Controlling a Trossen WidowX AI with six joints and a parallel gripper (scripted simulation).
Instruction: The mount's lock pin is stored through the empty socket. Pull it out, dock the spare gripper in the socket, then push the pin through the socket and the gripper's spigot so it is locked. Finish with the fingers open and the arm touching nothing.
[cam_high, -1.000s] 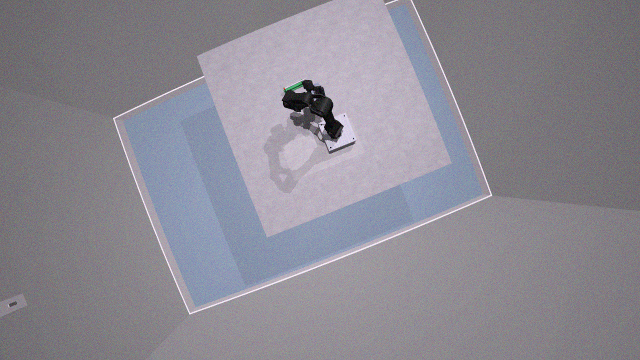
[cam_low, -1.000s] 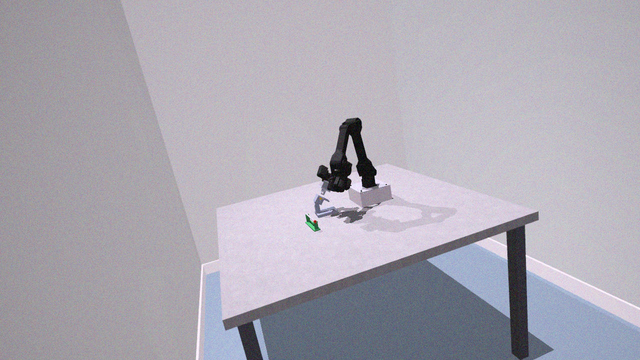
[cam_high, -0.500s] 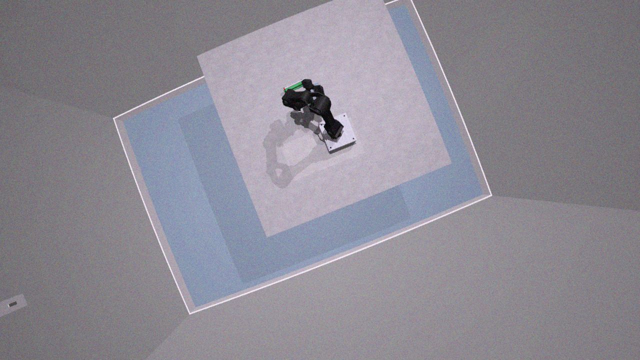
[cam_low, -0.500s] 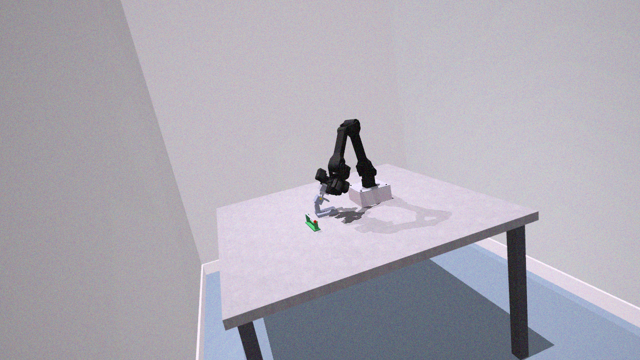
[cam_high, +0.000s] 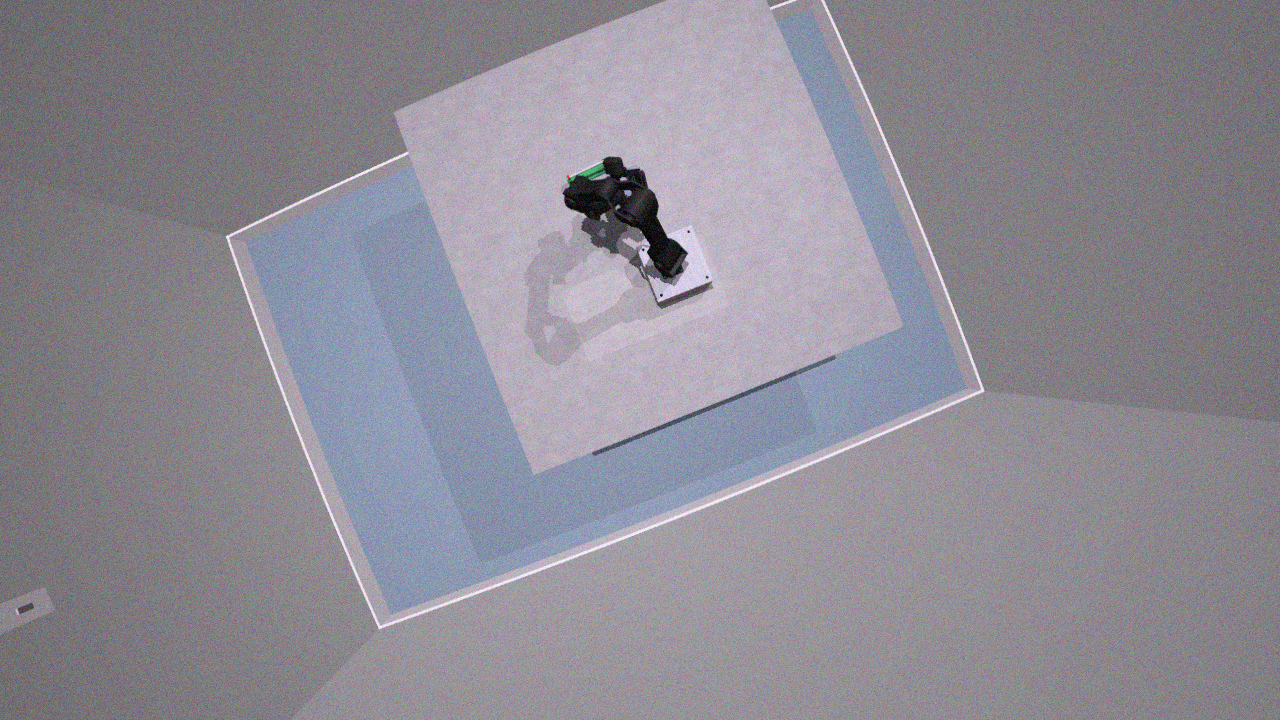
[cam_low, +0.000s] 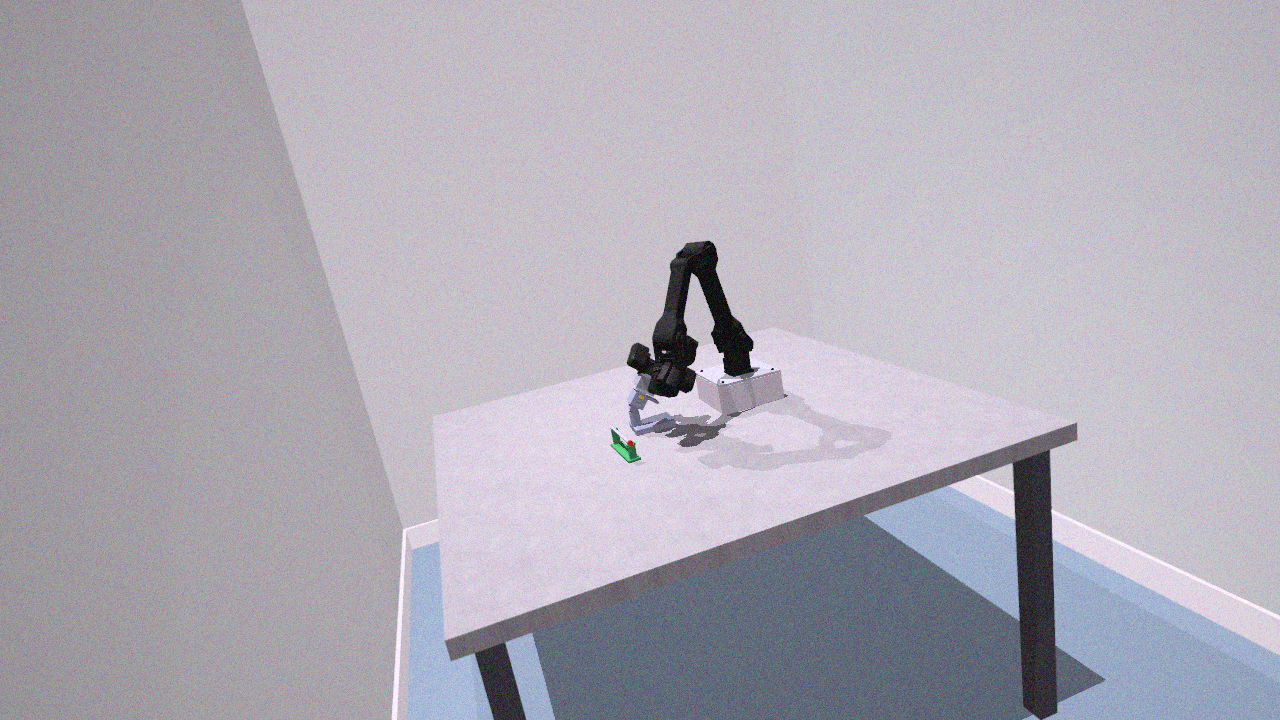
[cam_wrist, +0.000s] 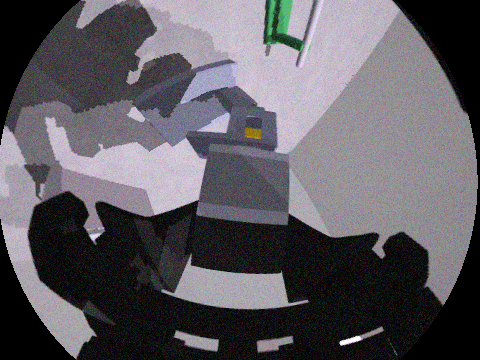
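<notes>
Right now the green cradle is 130 mm ahead of my gripper tip, 130 mm to the left of it and 110 mm below it. Also, from my gripper tip: grey mount (30 mm ahead, 20 mm to the left, 80 mm below); spare gripper (10 mm ahead, 10 mm to the left, 10 mm below).
</notes>
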